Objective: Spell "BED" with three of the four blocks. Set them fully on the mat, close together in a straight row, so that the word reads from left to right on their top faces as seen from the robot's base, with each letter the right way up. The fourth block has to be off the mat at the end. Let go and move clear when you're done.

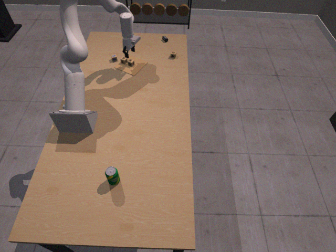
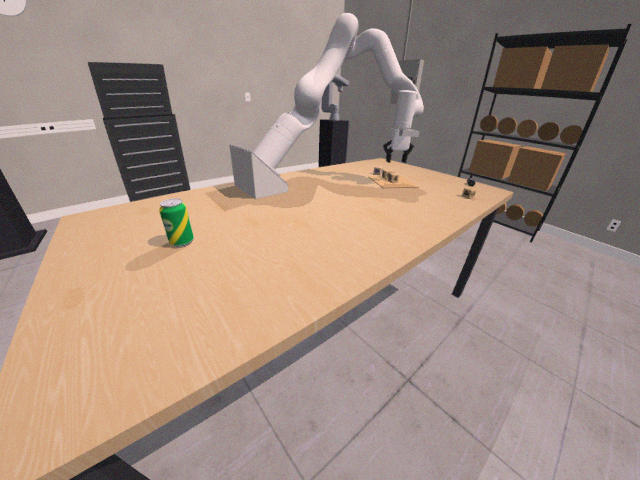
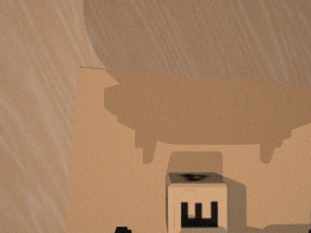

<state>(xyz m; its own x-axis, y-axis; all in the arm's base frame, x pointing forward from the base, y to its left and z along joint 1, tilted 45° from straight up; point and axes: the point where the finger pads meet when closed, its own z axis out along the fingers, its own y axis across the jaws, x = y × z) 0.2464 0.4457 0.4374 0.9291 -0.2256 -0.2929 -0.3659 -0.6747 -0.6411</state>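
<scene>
Now: the wooden letter block 34 cm ahead of my hand, 15 cm to the left of it and 9 cm below it. Also, from my hand: green can: 102 cm to the right, 7 cm ahead, 5 cm below; tan mat: 11 cm below; small dark object: 39 cm to the left, 24 cm ahead, 10 cm below.
</scene>
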